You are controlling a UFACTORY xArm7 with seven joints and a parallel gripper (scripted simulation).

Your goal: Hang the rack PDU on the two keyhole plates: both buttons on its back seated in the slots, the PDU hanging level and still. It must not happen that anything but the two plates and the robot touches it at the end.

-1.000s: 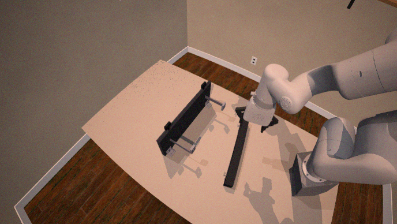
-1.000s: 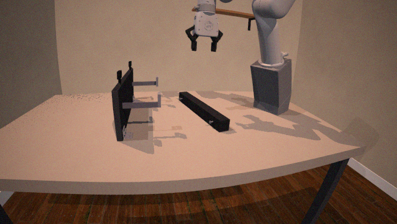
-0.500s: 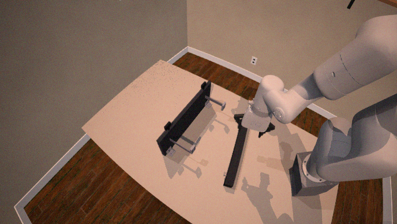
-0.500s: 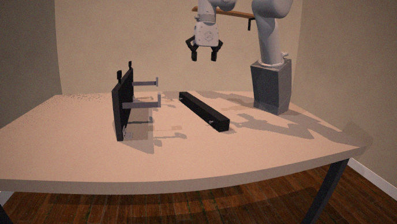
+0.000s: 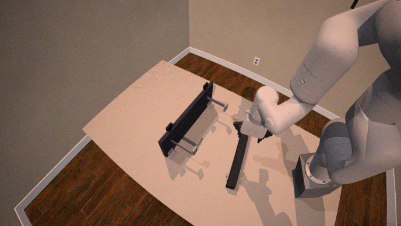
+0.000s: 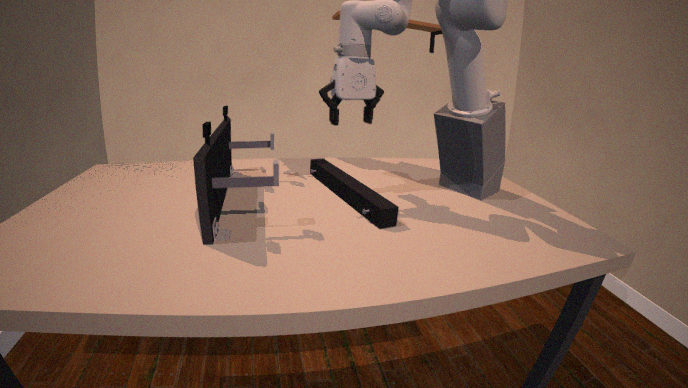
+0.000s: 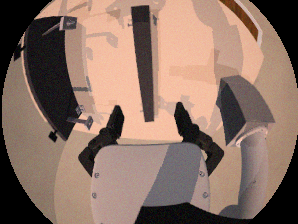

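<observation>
My gripper is now 170 mm above the rack PDU, 20 mm short of it and 10 mm to the right of it. Also, from my hand: black upright panel: 320 mm ahead, 110 mm below, 30 mm to the left.
</observation>
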